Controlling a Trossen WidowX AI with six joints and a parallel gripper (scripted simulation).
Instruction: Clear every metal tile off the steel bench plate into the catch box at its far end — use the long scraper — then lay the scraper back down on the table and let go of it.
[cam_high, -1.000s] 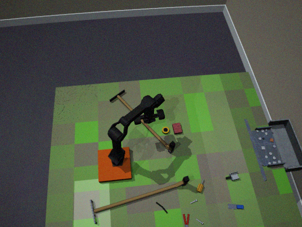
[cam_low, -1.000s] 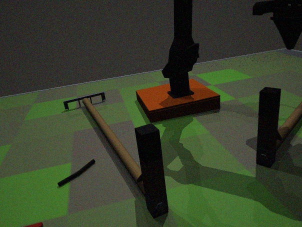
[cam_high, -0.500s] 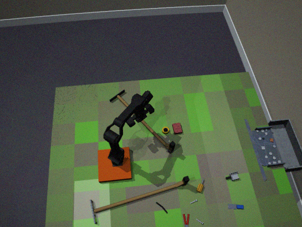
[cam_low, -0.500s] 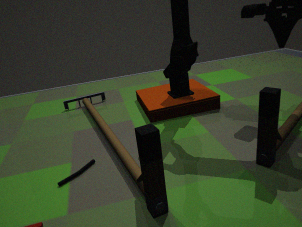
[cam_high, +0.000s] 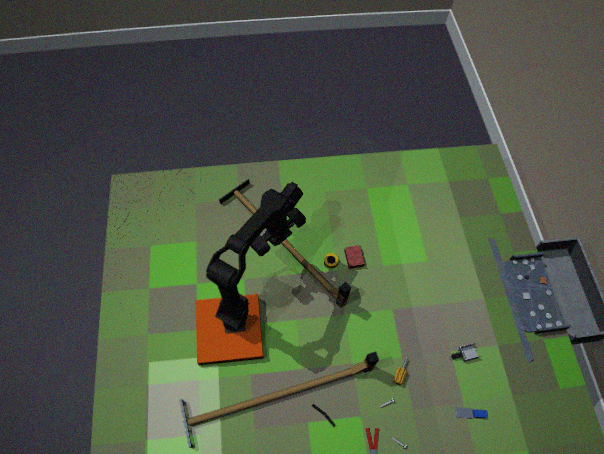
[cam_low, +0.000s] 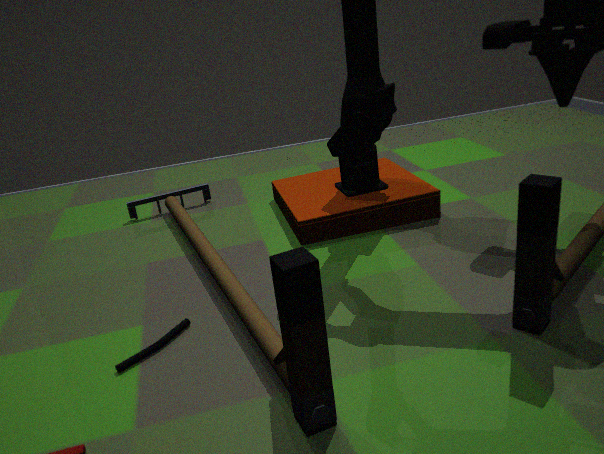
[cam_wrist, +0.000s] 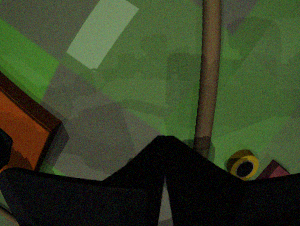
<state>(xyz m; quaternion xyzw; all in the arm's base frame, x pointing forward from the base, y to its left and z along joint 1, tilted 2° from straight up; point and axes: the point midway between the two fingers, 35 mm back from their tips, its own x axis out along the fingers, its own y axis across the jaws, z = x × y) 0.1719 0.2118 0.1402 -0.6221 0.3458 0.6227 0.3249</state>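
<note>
Right now the long scraper is 3 cm ahead of my gripper tip, 6 cm to the left of it and 9 cm below it. Round my gripper tip: yellow ring (18 cm ahead, 2 cm to the right, 14 cm below); black strip (7 cm ahead, 52 cm to the right, 15 cm below); red block (26 cm ahead, 2 cm to the right, 14 cm below).
</note>
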